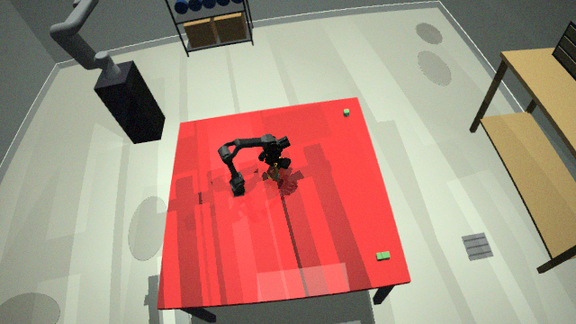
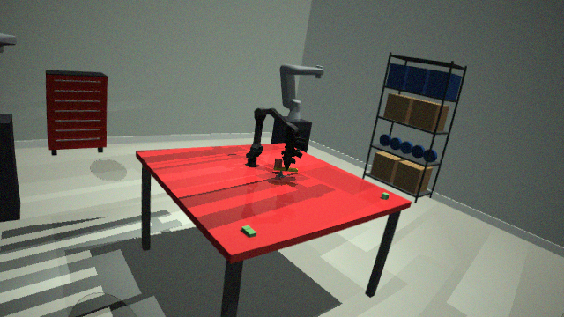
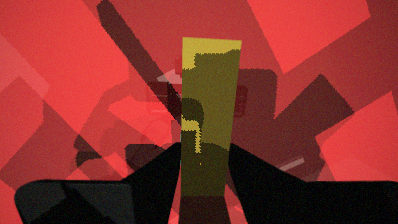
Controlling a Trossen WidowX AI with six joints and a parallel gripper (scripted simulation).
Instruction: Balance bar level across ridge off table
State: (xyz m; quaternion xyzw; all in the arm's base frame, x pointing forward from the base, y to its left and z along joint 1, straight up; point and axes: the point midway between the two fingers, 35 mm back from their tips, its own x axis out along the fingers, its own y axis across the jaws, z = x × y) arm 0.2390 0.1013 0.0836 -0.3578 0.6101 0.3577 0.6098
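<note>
The teal ridge piece lies 1 cm behind my gripper tip, 2 cm to the right of it and 3 cm below it.
</note>
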